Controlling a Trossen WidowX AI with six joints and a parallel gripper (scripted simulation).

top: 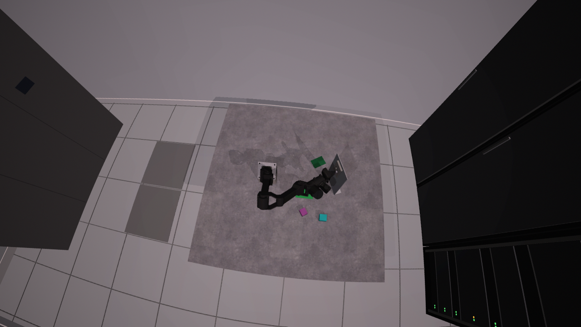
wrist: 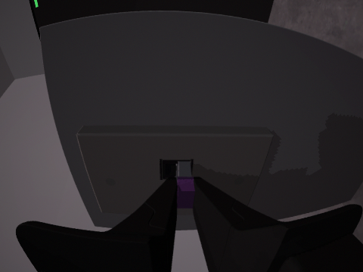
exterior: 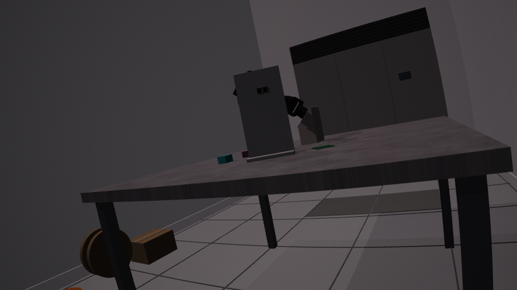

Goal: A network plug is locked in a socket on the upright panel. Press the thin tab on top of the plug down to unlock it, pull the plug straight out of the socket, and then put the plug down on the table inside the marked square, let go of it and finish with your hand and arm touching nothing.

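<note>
My gripper tip is 30 mm short of the grey upright panel, 10 mm to the right of it and 90 mm above it. Round my gripper tip: dark green patch: 70 mm behind, 170 mm to the left, 240 mm below; then teal cube: 30 mm behind, 240 mm to the right, 230 mm below; then network plug: right at my gripper tip.
</note>
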